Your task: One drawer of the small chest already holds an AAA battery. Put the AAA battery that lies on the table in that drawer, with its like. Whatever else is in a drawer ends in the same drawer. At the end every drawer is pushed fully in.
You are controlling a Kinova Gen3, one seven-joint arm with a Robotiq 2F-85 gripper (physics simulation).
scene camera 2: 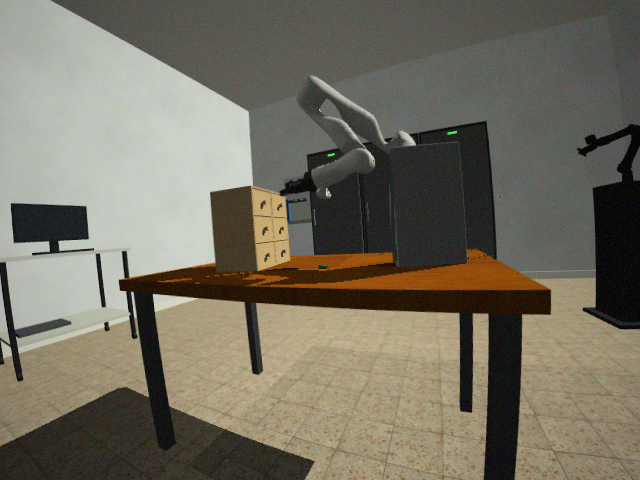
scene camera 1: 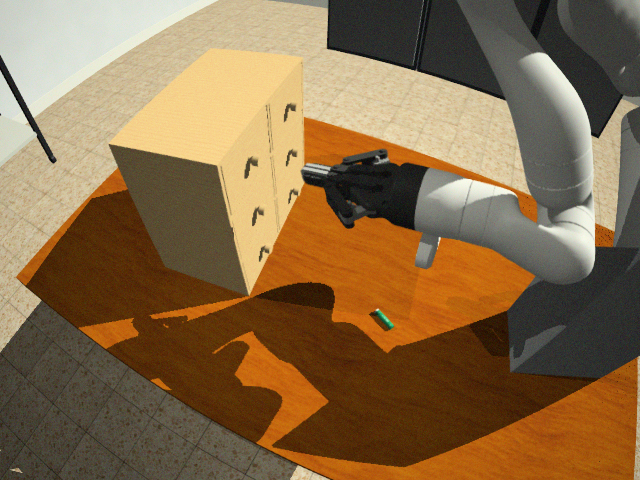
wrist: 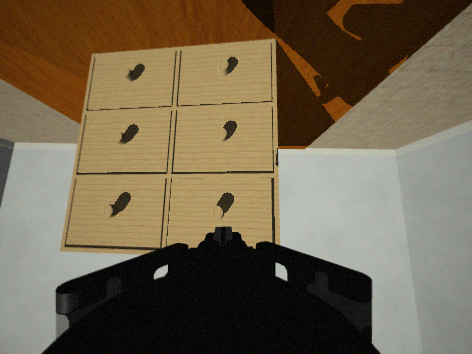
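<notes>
The small wooden chest (scene camera 1: 175, 206) (scene camera 2: 233, 229) (wrist: 200, 160) has two columns of three drawers with hooked handles. All drawer fronts look about flush; their contents are hidden. The green AAA battery (scene camera 1: 384, 319) (scene camera 2: 323, 267) lies on the table in front of the chest; it does not show in the wrist view. My gripper (scene camera 1: 305, 174) (scene camera 2: 282, 192) (wrist: 223, 238) is shut and empty. It is high above the table, apart from the chest, pointing at its drawer fronts. In the wrist view its tips overlap the lowest drawer front of the right column, below that drawer's handle.
The chest stands at one end of the orange wooden table (scene camera 1: 320, 242) (scene camera 2: 361, 297) (wrist: 50, 30). The grey pedestal (scene camera 1: 573, 320) (scene camera 2: 429, 206) of the arm stands at the other end. Dark cabinets (scene camera 1: 372, 31) (scene camera 2: 336, 217) stand behind the table. Broad shadows fall across the table top.
</notes>
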